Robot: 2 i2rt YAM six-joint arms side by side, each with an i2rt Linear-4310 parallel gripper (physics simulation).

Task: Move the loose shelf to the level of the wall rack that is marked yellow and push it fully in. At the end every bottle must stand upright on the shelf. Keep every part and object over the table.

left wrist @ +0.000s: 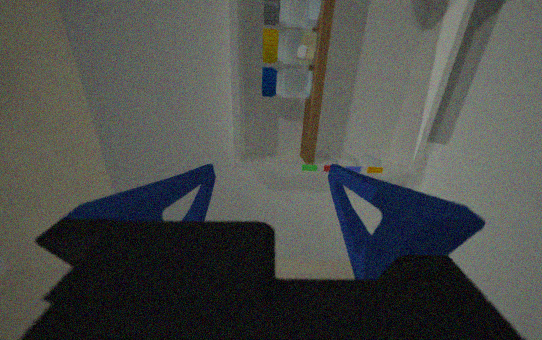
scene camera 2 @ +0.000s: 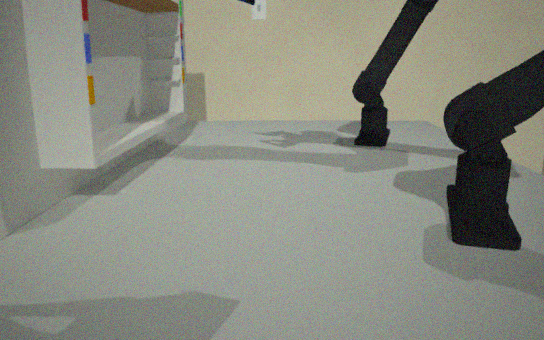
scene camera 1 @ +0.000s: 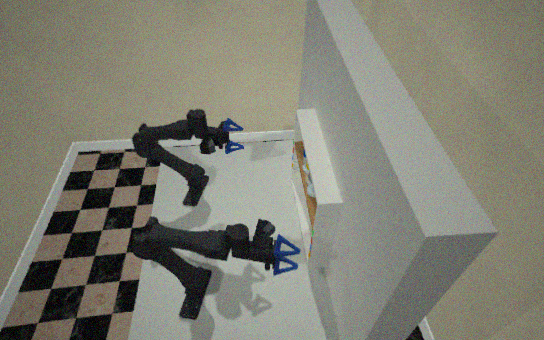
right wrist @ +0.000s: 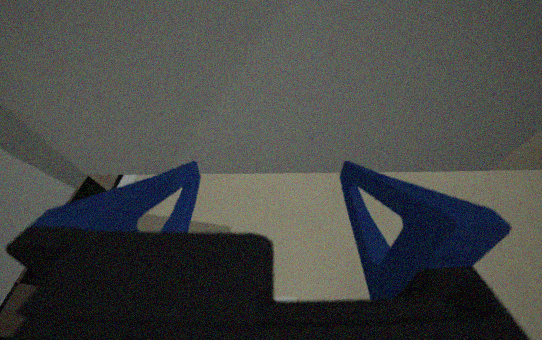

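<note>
The brown loose shelf (scene camera 1: 312, 206) (scene camera 2: 150, 4) (left wrist: 314, 115) lies in the wall rack (scene camera 1: 320, 155) (scene camera 2: 60, 100) at the green mark (left wrist: 309, 168). The yellow mark (scene camera 2: 90, 90) (left wrist: 375, 170) is the lowest. In the left wrist view, turned sideways, a blue-capped bottle (left wrist: 294, 82), a yellow-capped bottle (left wrist: 290, 46) and a grey-capped bottle (left wrist: 295, 12) stand upright on the shelf. My left gripper (scene camera 1: 243, 136) (left wrist: 271, 170) is open and empty, away from the rack. My right gripper (scene camera 1: 298, 257) (right wrist: 270, 169) is open and empty, near the rack's lower end in scene camera 1.
The tall grey wall (scene camera 1: 370, 165) carries the rack and rises beside the table (scene camera 1: 250, 190) (scene camera 2: 280, 225). Red and blue marks (scene camera 2: 85, 10) (scene camera 2: 88, 48) show on the rack's front edge. A chequered area (scene camera 1: 100, 220) lies behind the arms. A white wall plate (scene camera 2: 258, 9) shows in scene camera 2.
</note>
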